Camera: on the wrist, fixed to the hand. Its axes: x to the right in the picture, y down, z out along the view.
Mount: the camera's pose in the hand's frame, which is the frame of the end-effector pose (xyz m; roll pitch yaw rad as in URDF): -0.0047 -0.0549 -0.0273 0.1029 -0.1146 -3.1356
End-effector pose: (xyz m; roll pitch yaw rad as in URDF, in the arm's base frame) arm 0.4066 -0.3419 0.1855 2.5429 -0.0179 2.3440
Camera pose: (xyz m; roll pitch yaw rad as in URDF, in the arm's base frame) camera 0.3663 -0.3876 0.1770 -2.4356 0.1158 -0.7376
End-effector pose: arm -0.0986 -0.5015 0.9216 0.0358 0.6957 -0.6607
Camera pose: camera -0.1493 -0.5303 0.9022 0.0575 -0.8100 2.4955
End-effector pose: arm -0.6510 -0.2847 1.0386 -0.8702 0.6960 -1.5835
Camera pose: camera -0.7074 -0.2960 1.0603 1.0518 -0.7712 1.4413
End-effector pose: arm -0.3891 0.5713 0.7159 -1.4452 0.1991 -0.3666
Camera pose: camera -0.3961 0.5376 0.7669 1.5724 -0.2180 2.6593
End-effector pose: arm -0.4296 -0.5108 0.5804 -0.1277 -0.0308 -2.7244
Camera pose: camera -0.4493 -0.4562 0.5602 0.2312 -0.0836 0.4085
